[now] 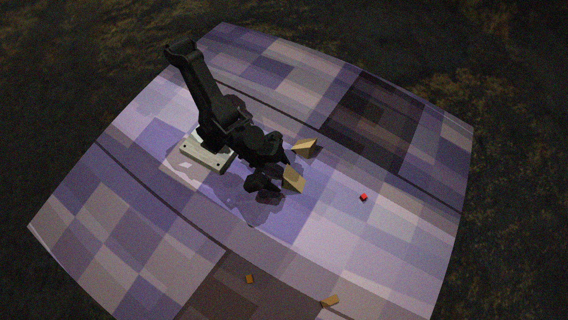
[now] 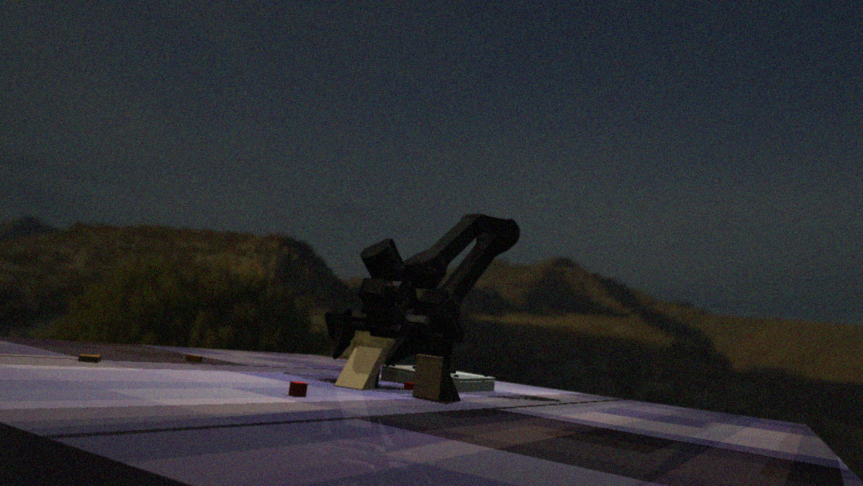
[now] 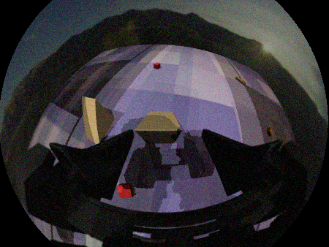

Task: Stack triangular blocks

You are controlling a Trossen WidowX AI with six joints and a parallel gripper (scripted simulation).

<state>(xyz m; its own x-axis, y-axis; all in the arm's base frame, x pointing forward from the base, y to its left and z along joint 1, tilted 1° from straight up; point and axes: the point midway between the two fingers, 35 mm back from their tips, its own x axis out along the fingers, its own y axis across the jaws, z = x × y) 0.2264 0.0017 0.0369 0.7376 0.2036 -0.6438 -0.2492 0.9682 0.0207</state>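
Now: gripper tip 23 cm short of the small red cube, 9 cm to the right of it and 3 cm above it. The rest, counted from my gripper tip: orange block: 8 cm ahead, 30 cm to the right, 3 cm below; then flat tan block: 29 cm ahead, 25 cm to the right, 4 cm below.
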